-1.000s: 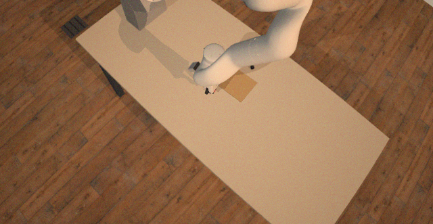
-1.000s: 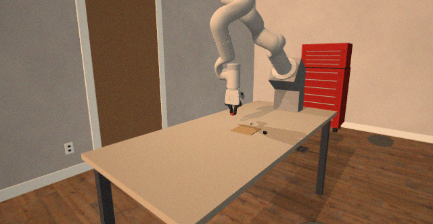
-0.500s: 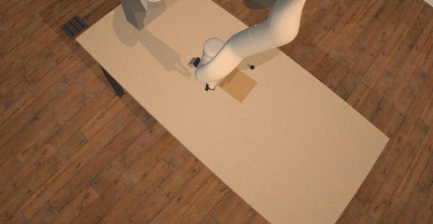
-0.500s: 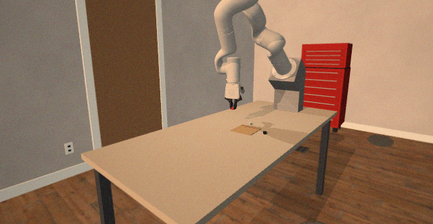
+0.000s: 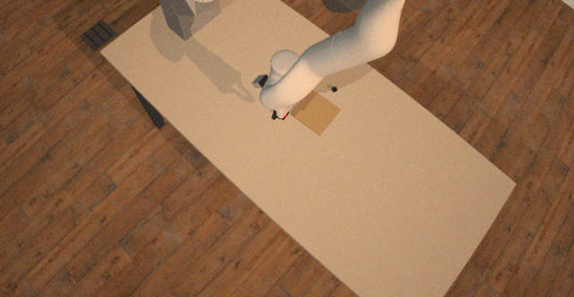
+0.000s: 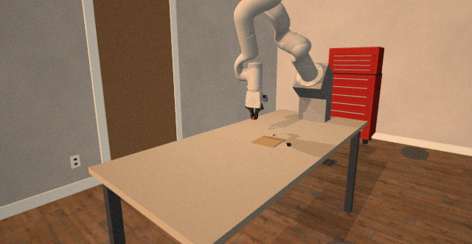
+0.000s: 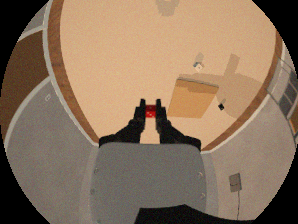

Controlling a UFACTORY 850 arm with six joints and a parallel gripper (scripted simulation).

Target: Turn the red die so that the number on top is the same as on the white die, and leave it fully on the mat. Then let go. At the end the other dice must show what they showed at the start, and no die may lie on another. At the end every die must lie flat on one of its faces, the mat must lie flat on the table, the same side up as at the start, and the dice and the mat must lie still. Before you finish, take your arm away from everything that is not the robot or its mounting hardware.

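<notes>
Now: hand 1 cm short of the red die and 1 cm above it. Round my hand: black die 24 cm to the left, 11 cm below, 10 cm ahead; white die 11 cm to the left, 11 cm below, 3 cm behind; mat 12 cm to the left, 12 cm below, 8 cm ahead.
</notes>
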